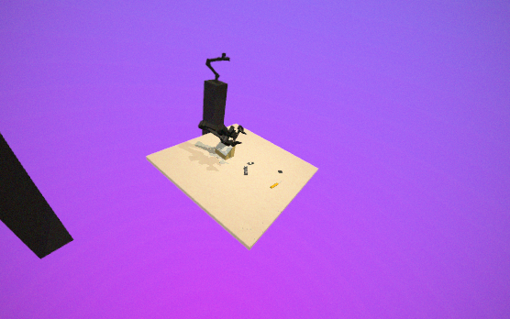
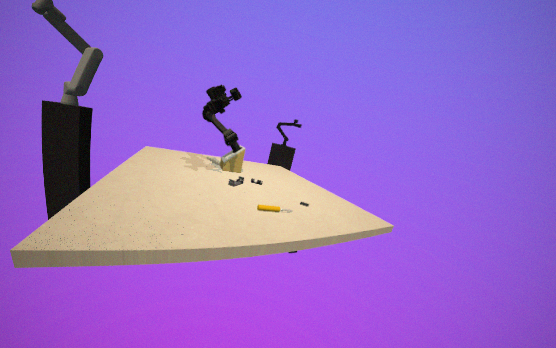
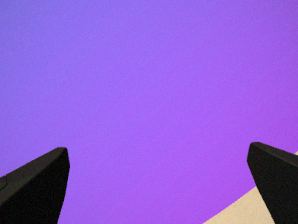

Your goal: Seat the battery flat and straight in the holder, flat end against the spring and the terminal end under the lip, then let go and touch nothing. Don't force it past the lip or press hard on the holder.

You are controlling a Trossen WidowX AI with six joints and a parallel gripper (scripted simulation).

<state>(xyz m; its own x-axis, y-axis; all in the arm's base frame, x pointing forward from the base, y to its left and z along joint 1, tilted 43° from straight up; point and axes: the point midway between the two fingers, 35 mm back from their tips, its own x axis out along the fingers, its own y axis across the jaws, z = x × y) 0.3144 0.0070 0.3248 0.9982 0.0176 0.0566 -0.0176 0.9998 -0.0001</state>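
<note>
My gripper tip is now 420 mm above the white battery, 270 mm to the right of it and 30 mm past it. The rest, counted from my gripper tip: yellow-handled screwdriver: 420 mm below, 330 mm ahead, 190 mm to the left; then small black piece: 430 mm below, 400 mm to the left, 270 mm ahead.
</note>
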